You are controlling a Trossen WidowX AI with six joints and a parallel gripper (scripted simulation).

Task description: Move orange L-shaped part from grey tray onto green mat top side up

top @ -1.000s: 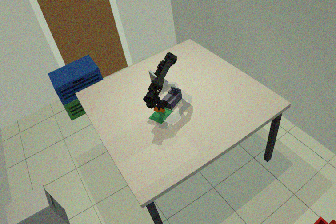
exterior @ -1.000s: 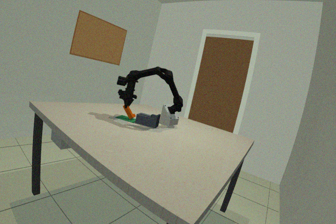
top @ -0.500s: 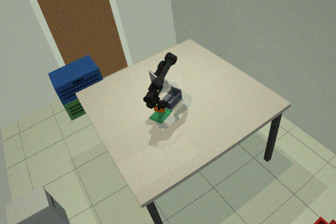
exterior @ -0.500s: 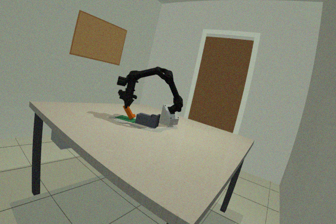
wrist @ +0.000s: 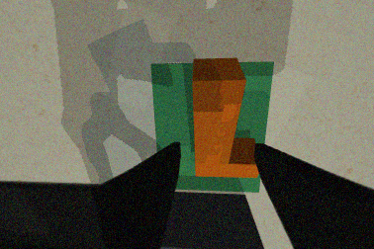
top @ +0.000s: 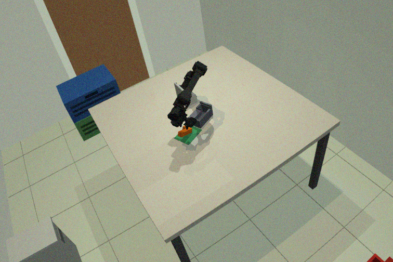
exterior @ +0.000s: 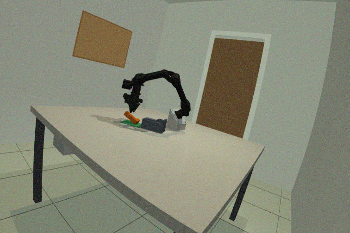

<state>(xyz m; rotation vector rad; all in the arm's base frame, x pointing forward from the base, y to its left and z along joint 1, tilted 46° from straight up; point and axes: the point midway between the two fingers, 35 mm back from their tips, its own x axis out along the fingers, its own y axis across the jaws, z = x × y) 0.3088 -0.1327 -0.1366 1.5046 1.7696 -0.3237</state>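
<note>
Right now my gripper tip is 20 mm past the orange L-shaped part, 10 mm to the right of it and 50 mm above it. Round my gripper tip: green mat: 10 mm behind, 20 mm to the left, 90 mm below.
</note>
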